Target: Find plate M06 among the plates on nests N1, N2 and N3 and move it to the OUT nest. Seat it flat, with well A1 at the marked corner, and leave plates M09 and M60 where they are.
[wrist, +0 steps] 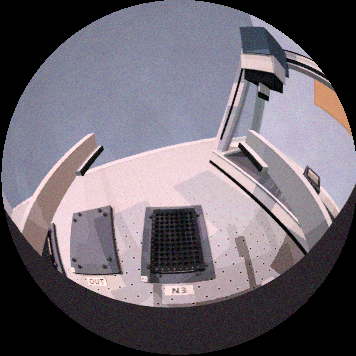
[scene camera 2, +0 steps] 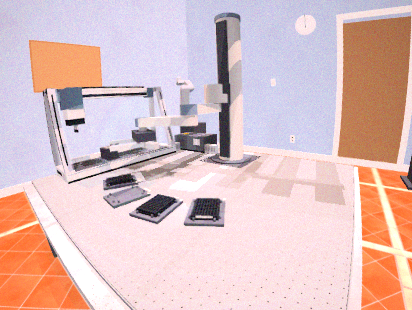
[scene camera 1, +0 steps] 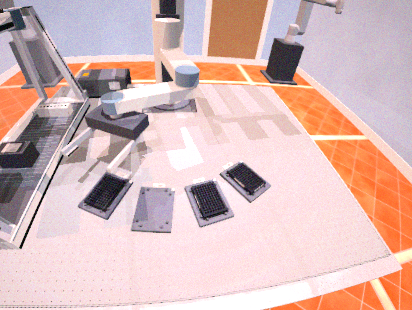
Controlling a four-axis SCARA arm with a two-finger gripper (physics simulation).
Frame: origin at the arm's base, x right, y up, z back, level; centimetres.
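Seen in the pictures: gripper, between the fingertips: [wrist: 169, 133] [scene camera 2: 109, 145] [scene camera 1: 84, 161]; arm's base, origin of its link: [scene camera 2: 231, 160].
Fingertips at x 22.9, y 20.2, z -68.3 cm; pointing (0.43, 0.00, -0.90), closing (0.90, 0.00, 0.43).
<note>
Pixels of each thing's top centre, then the offset from my fingertips to it. "pt": a spot on its surface instead.
- nest N3, a spot on its surface: [wrist: 207, 274] pt dz +10.8, dx +0.6, dy -17.7 cm
- OUT nest, centre of its top: [wrist: 85, 235] [scene camera 1: 154, 205] [scene camera 2: 125, 192] dz -4.4, dx -17.6, dy -16.8 cm
- second black plate, centre of its top: [wrist: 41, 248] [scene camera 1: 209, 197] [scene camera 2: 156, 202] dz -2.8, dx -35.7, dy -16.3 cm
- dark block, a spot on its surface: [scene camera 1: 18, 154] pt dz +11.9, dx +30.3, dy -7.3 cm
- dark box, a spot on its surface: [scene camera 1: 105, 82] pt dz +71.7, dx +13.5, dy -9.2 cm
My gripper [scene camera 1: 88, 162] [wrist: 169, 133] is open and empty, above the table on the near side of nest N3. A black plate [scene camera 1: 106, 192] [scene camera 2: 120, 180] [wrist: 177, 241] lies flat on nest N3 [wrist: 207, 274]. The OUT nest [scene camera 1: 153, 210] [scene camera 2: 126, 196] [wrist: 92, 240] beside it is a bare grey base with small corner pegs. A second black plate [scene camera 1: 209, 199] [scene camera 2: 159, 205] sits on the nest on the other side of OUT, and a third [scene camera 1: 246, 177] [scene camera 2: 206, 208] on the nest beyond. No plate number is readable. A small white corner mark shows at N3's lower left in the wrist view.
A framed machine [scene camera 1: 52, 167] [scene camera 2: 55, 145] [wrist: 232, 125] with a raised deck stands beside N3, with a dark block [scene camera 1: 18, 154] on its deck. A dark box [scene camera 1: 105, 82] [scene camera 2: 196, 142] stands behind, near the arm's column [scene camera 2: 235, 90].
</note>
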